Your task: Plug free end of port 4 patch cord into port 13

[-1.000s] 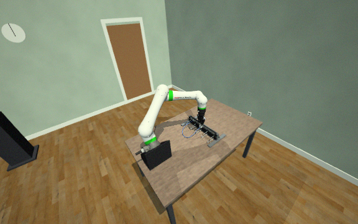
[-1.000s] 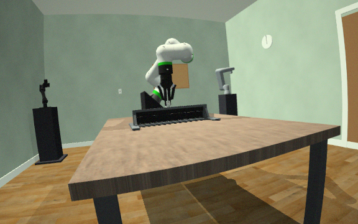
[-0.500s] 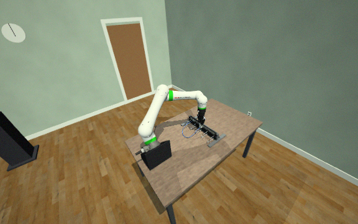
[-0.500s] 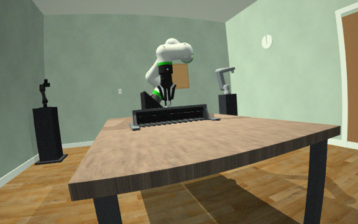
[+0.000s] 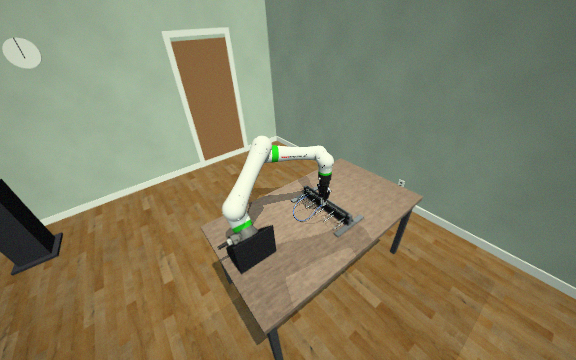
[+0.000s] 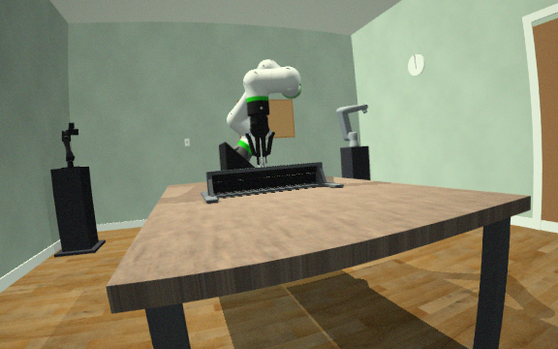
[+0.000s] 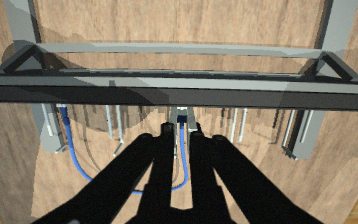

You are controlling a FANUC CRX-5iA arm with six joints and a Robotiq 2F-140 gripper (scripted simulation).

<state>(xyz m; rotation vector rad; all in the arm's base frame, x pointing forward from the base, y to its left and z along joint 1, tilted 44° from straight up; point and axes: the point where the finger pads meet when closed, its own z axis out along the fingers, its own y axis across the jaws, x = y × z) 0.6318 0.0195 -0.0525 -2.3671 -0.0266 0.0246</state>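
The free end of patch cord is 30 mm below my hand and 10 mm ahead of it.
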